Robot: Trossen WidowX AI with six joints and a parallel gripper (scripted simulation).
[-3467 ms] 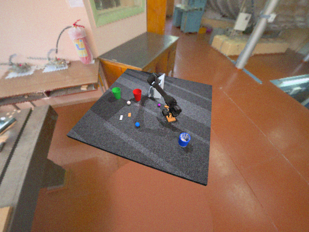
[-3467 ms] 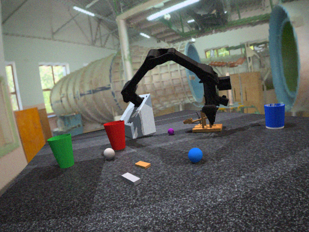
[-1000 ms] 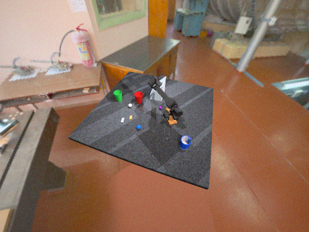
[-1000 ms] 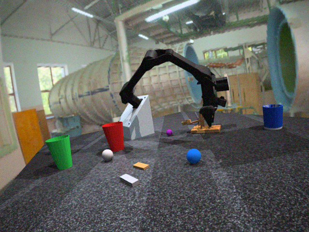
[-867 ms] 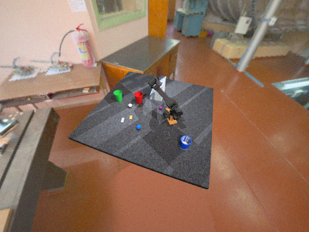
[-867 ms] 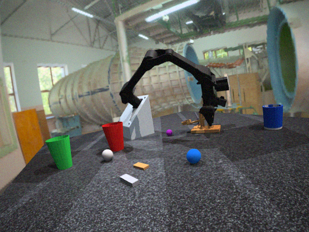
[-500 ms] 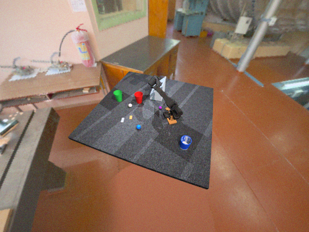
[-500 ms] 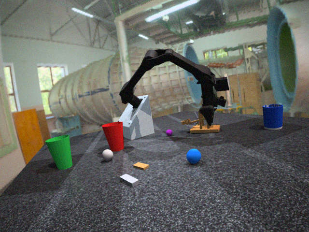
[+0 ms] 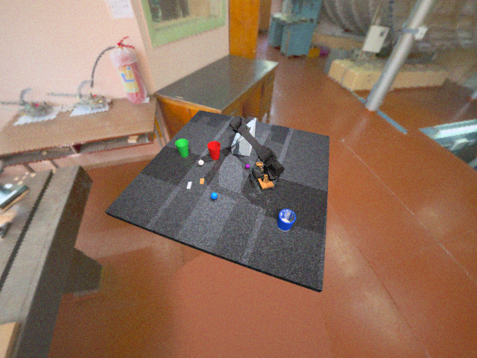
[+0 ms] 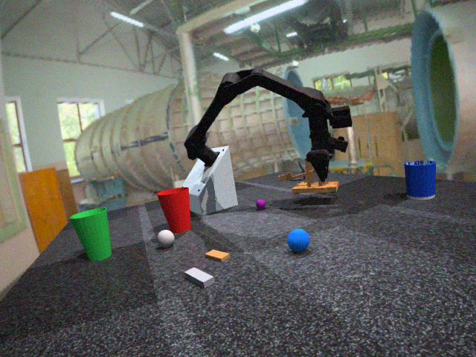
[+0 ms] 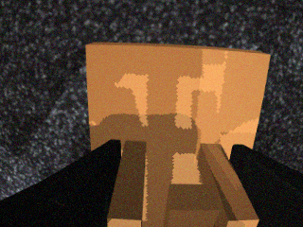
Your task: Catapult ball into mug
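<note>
Now: gripper tip 15 cm past the purple ball, 15 cm to the left of it and 5 cm above it. From my gripper tip the other things lie so: blue ball 17 cm ahead, 30 cm to the right, 5 cm below; blue mug 25 cm ahead, 15 cm to the left, 4 cm below; catapult 7 cm behind, 3 cm to the right, 2 cm above.
</note>
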